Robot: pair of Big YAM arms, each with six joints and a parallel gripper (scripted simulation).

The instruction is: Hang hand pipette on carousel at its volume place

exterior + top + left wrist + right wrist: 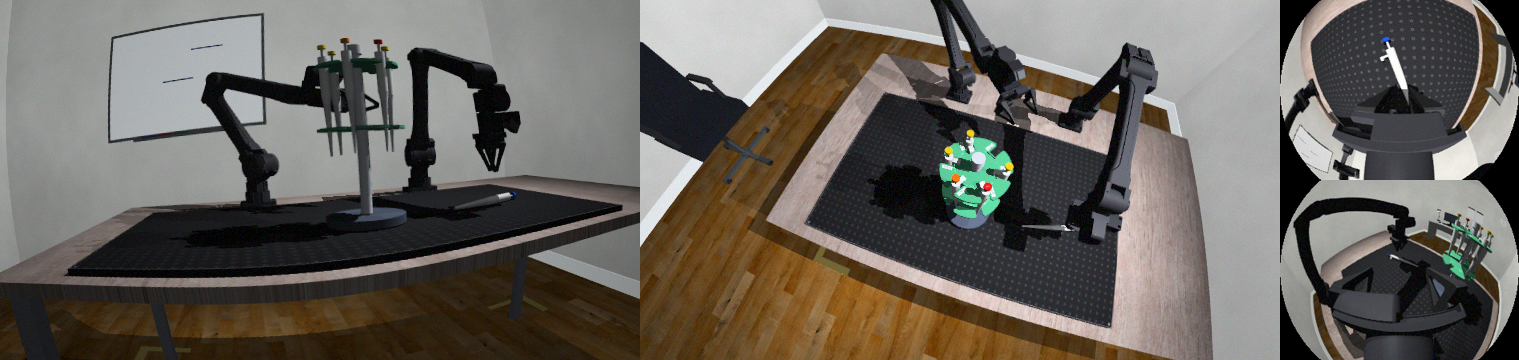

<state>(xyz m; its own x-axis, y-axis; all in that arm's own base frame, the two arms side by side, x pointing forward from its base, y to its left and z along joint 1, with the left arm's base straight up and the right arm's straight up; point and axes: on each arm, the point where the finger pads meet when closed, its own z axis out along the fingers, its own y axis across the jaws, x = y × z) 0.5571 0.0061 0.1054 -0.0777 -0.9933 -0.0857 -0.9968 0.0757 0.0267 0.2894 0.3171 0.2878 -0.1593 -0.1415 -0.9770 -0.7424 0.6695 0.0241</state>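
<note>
Now: the blue-button pipette 10 mm behind my left hand, 20 mm to the right of it and 80 mm below it. From my left hand the other things lie so: yellow-button pipette (10 mm ahead, 310 mm to the right, 180 mm above).
</note>
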